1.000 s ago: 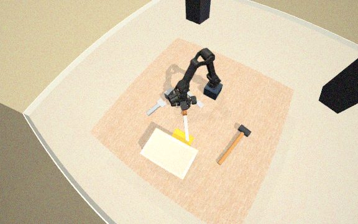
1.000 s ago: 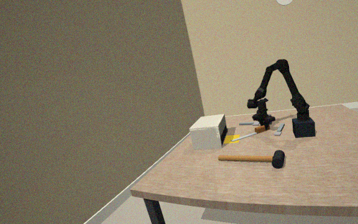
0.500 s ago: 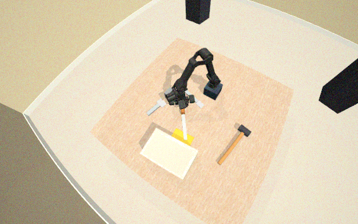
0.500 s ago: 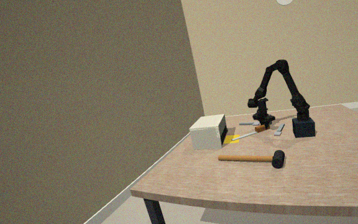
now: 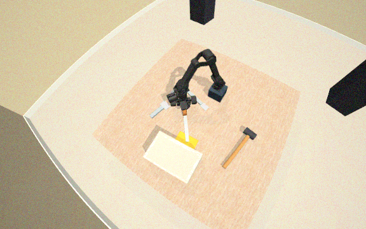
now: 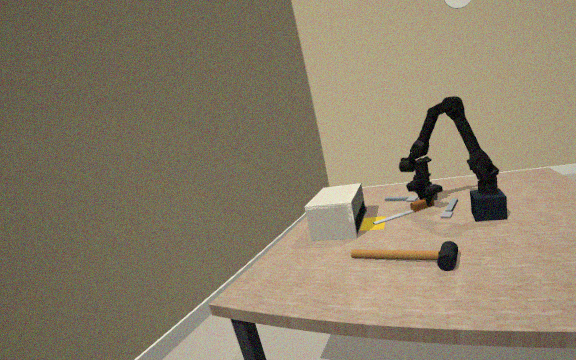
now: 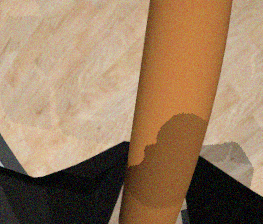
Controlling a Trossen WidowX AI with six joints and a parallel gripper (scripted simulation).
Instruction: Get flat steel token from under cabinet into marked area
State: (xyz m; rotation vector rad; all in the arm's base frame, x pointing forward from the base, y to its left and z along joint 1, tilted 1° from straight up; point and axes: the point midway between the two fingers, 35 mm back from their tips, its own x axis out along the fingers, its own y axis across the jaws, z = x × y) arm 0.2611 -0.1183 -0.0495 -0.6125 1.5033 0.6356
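My gripper tip is now 70 mm to the left of the tiny cube and 10 mm past it. Round my gripper tip: grey t-shaped tool 130 mm to the right, 130 mm ahead; then grey flat tool 110 mm behind, 60 mm to the left; then grey block 120 mm to the right, 30 mm above, 10 mm behind.
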